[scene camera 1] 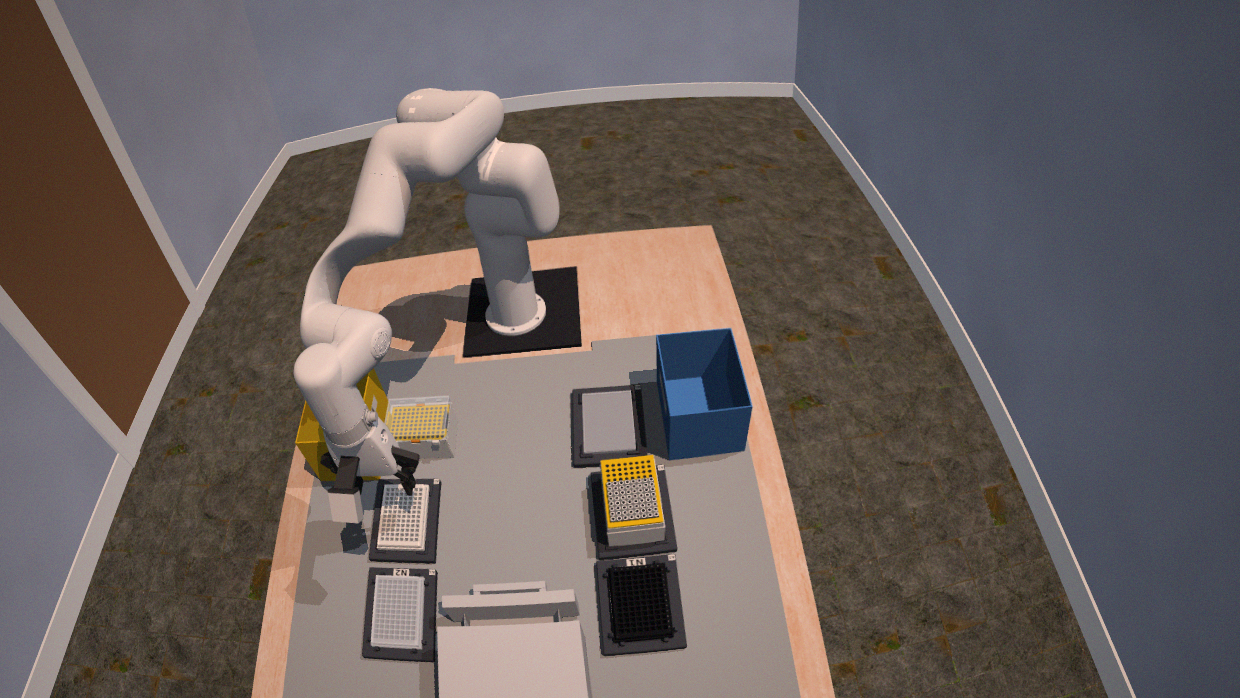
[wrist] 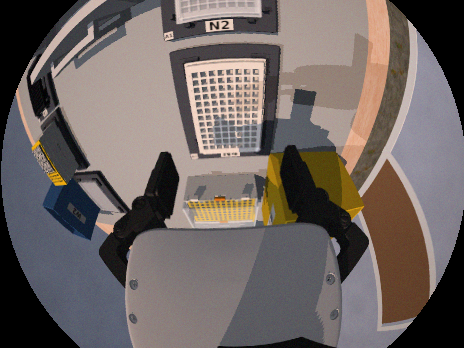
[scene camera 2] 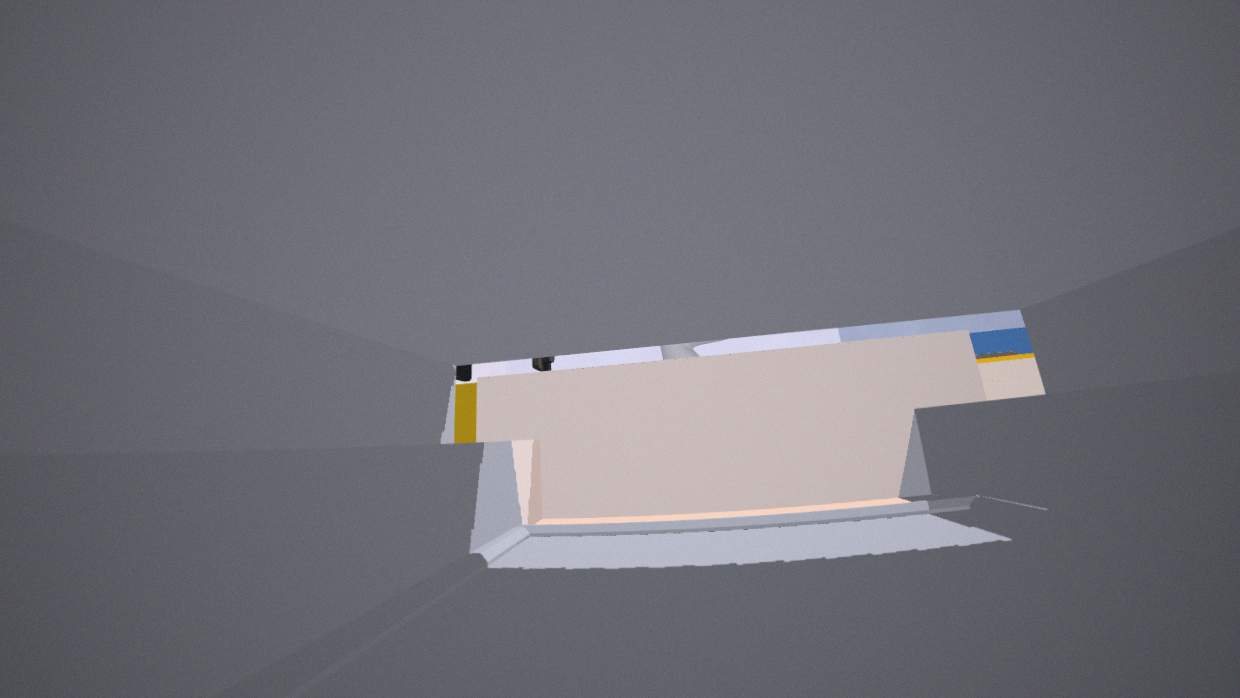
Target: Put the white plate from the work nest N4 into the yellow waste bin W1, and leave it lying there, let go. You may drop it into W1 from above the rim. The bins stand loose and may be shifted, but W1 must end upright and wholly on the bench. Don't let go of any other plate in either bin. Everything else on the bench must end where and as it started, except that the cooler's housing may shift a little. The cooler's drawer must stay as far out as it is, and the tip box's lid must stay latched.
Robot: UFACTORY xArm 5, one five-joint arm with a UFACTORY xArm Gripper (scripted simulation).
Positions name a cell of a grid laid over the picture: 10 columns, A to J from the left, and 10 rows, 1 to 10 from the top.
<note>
In view: the gripper (wrist: E5), a white plate (scene camera 1: D8), a cooler (scene camera 2: B4) and a yellow tip box (scene camera 2: I6).
The white plate shows as well in the wrist view (wrist: F3). Scene camera 2 does not show the white plate, which is hidden by a cooler drawer.
</note>
